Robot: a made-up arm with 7 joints.
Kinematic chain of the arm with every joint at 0, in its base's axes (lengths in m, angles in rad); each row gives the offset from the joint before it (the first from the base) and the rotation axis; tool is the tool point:
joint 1: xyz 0 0 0.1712 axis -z
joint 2: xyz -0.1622 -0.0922 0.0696 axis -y
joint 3: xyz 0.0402 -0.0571 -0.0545 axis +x
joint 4: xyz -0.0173 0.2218 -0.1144 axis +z
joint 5: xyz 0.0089 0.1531 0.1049 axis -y
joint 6: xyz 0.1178 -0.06 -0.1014 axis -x
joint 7: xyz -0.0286 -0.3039 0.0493 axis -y
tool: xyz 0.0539 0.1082 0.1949
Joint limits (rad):
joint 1: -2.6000..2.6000
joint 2: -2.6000..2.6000
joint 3: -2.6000..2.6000
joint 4: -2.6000..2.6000
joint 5: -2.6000..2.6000
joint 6: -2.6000..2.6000
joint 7: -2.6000..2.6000
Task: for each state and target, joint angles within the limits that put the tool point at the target. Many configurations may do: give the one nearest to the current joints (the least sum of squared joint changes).
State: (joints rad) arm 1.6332 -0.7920 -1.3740 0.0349 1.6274 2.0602 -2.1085
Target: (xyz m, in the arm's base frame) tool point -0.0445 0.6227 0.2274
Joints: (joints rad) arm 1.4965 -1.2134 -1.6518 0.0174 1.9108 2.2572 -2.0326
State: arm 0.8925 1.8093 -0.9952 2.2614 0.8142 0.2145 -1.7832
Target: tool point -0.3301 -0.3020 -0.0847
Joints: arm 1.4511 1.2469 -1.7749 2.4698 0.4127 -0.1908 -2.0403
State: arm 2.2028 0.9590 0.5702 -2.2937 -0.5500 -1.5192 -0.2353
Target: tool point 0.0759 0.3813 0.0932
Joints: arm 1.4948 0.7904 0.9683 -2.3300 -0.0625 -0.9571 -0.2307
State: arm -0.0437 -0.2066 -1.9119 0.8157 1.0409 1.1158 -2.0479
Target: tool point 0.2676 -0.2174 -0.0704
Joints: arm -0.3961 0.2318 -2.2736 0.9958 0.6639 0.6648 -2.0852
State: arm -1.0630 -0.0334 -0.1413 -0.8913 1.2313 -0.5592 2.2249
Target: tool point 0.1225 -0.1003 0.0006
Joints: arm -1.1218 -0.0058 -0.2112 -0.8687 1.2225 -0.6350 2.2855
